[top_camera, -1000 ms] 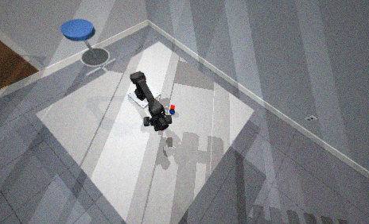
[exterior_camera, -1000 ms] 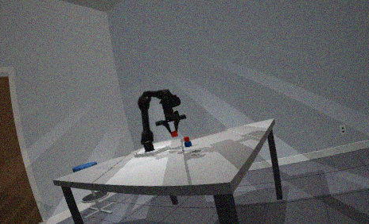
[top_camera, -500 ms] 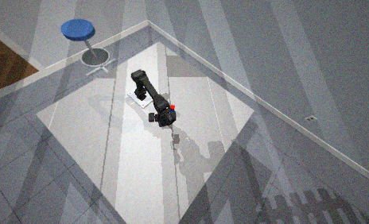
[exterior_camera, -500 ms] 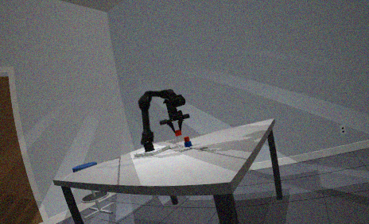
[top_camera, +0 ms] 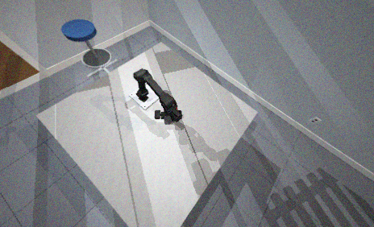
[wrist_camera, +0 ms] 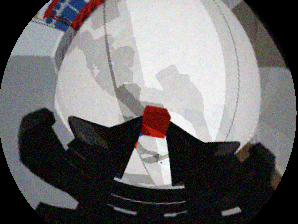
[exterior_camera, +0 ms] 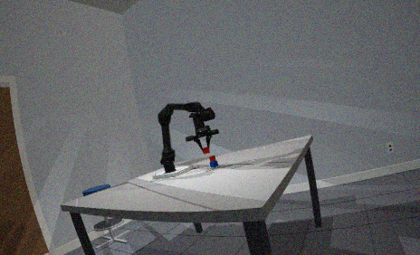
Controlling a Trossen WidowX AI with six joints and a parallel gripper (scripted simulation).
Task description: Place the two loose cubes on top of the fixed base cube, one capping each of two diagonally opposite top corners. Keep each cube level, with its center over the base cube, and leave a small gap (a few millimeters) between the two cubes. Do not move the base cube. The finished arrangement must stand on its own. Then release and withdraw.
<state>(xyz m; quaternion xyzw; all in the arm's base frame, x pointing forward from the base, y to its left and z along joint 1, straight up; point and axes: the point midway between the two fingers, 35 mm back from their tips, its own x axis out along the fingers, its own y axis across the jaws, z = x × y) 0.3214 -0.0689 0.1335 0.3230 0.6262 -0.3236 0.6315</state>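
My gripper tip is now 11 cm to the right of the blue base cube, 11 cm above it and 2 cm past it. The rest, counted from my gripper tip: red cube right at my gripper tip.
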